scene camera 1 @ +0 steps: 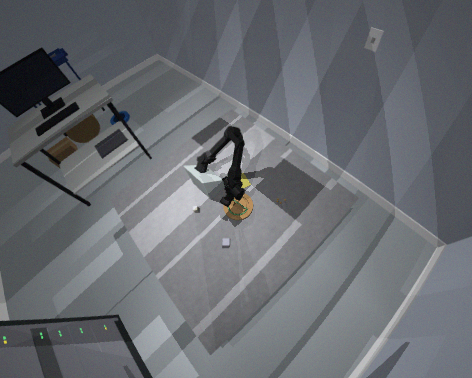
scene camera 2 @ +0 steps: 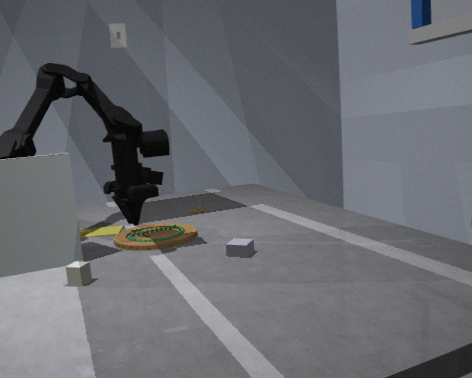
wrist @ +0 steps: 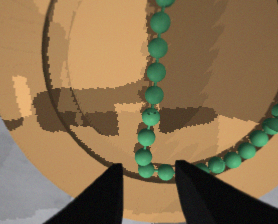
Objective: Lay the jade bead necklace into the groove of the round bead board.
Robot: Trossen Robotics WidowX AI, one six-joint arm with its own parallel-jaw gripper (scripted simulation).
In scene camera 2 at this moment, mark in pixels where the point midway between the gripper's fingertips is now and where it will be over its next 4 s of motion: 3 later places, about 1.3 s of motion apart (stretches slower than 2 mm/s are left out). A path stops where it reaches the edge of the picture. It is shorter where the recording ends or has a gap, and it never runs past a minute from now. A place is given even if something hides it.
My gripper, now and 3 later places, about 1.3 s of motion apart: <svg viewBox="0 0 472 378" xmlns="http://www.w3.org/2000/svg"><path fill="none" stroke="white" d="M133 224L132 233L128 233L172 214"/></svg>
